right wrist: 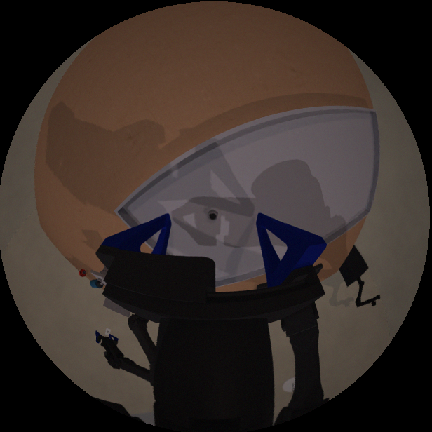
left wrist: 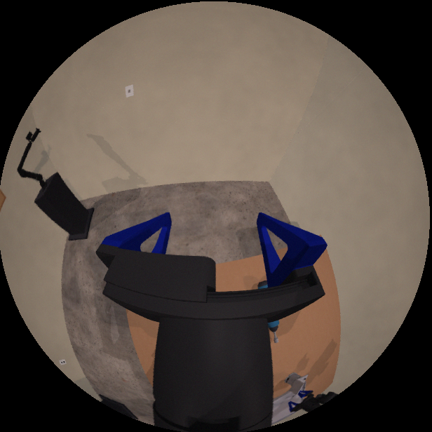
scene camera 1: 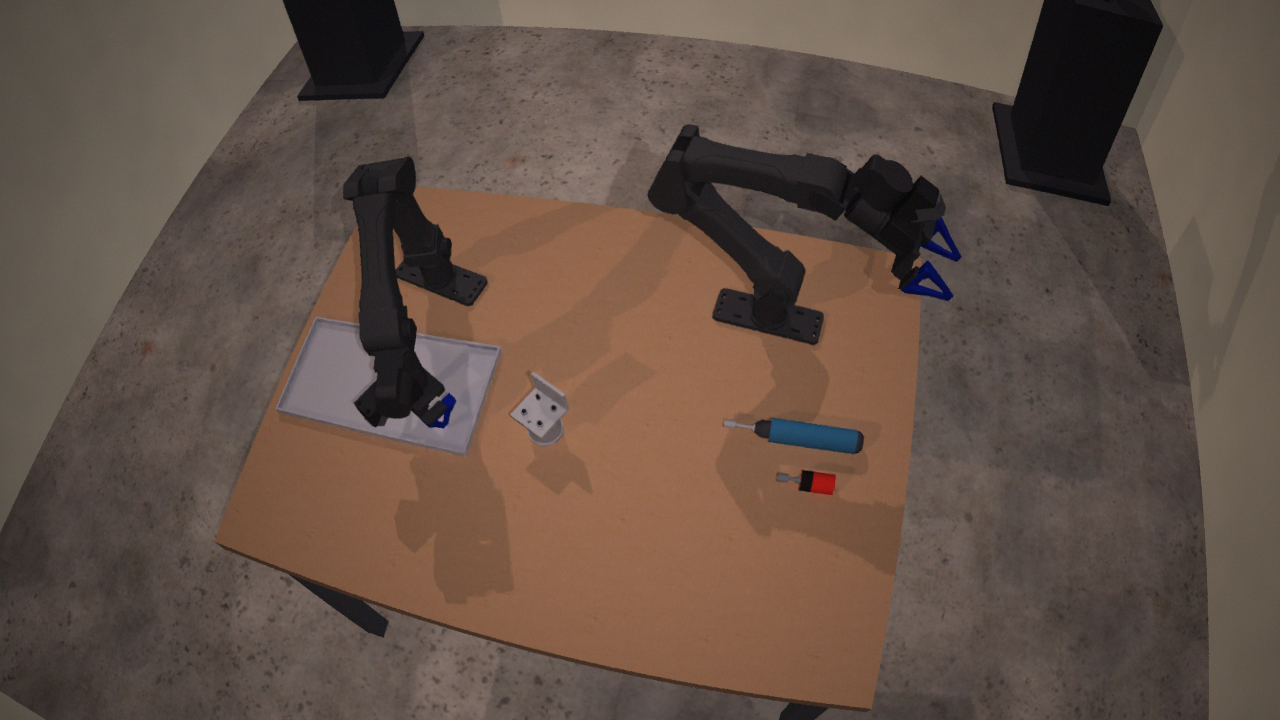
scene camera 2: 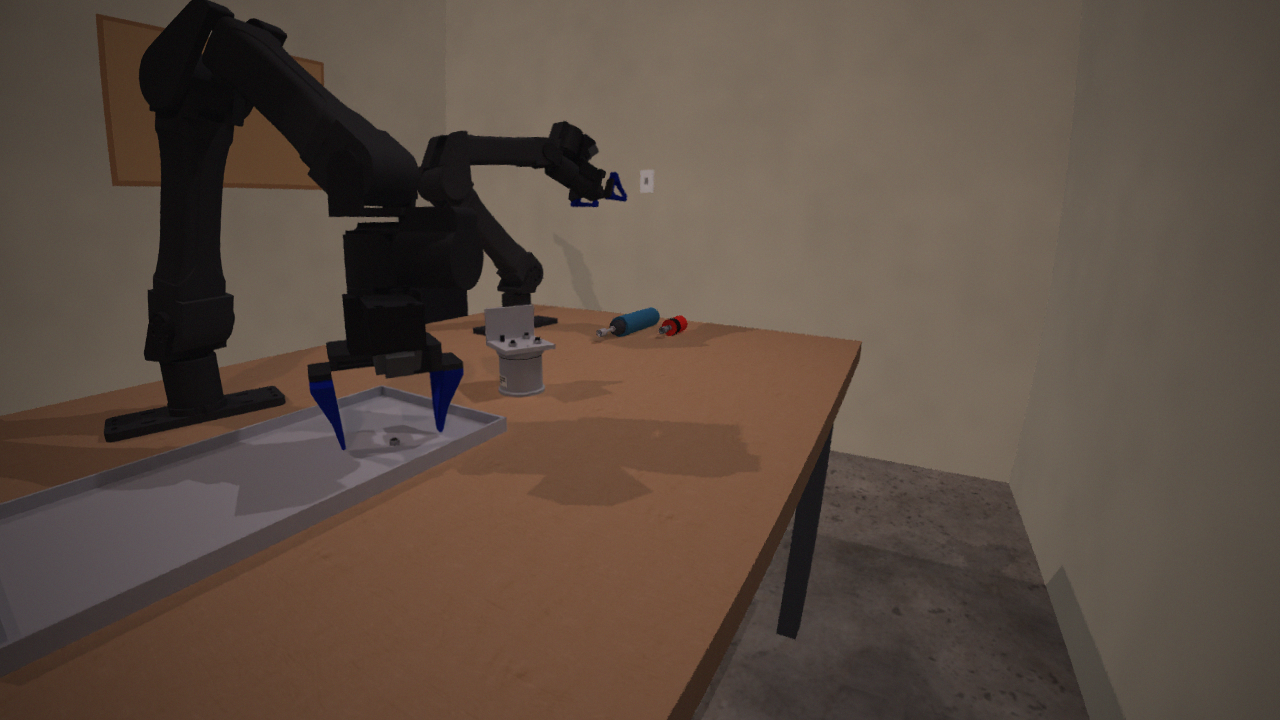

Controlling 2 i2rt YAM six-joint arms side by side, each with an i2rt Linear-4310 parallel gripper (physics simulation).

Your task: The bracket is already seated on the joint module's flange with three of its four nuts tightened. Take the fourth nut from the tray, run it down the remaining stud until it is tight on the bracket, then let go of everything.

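Note:
The fourth nut lies on the floor of the grey tray. My right gripper is open and points down, low over the tray, with its fingertips apart on either side of the nut and a little above it. The nut does not show in scene camera 1. The light bracket sits on the round joint module, with small dark nuts or stud ends on its plate. My left gripper is open and empty, raised past the table's edge.
A blue-handled driver and a shorter red-handled driver lie on the table, right of the bracket. The tray's raised rim surrounds the right gripper's area. The joint module stands just right of the tray.

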